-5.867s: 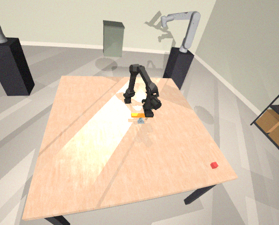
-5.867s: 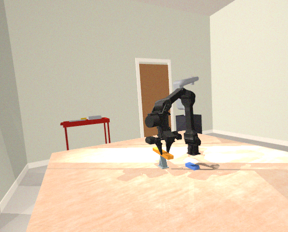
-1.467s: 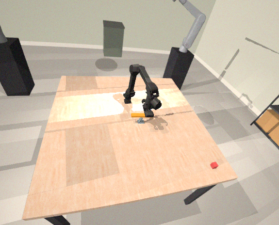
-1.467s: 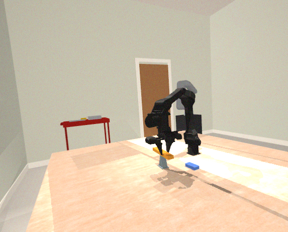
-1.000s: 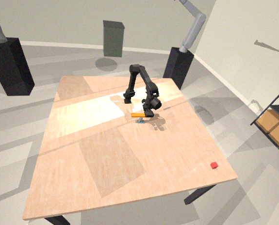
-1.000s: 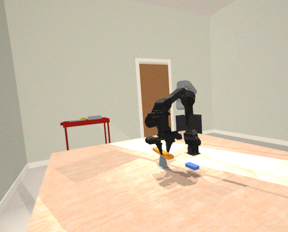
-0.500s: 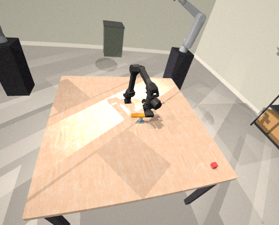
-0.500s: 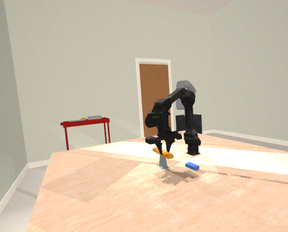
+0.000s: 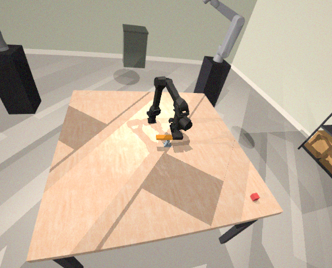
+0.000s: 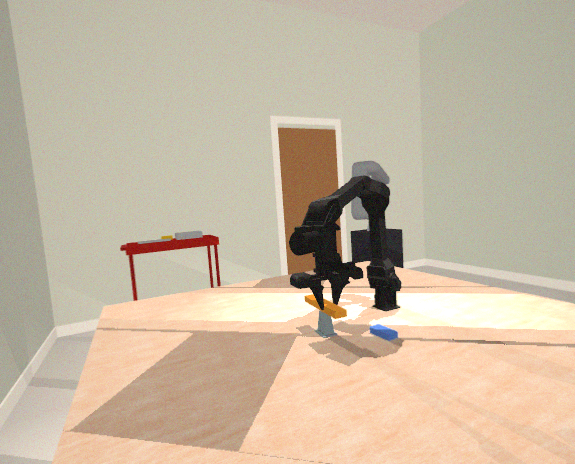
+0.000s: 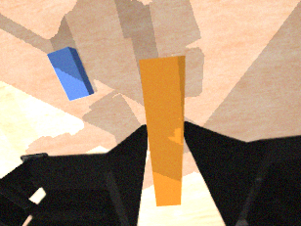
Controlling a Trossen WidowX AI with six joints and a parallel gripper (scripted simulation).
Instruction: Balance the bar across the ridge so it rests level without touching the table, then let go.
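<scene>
My gripper tip is now 30 mm to the left of the orange bar. Round my gripper tip: red cube (470 mm ahead, 410 mm to the left, 60 mm below); then blue block (120 mm behind, 70 mm to the left, 70 mm below).
</scene>
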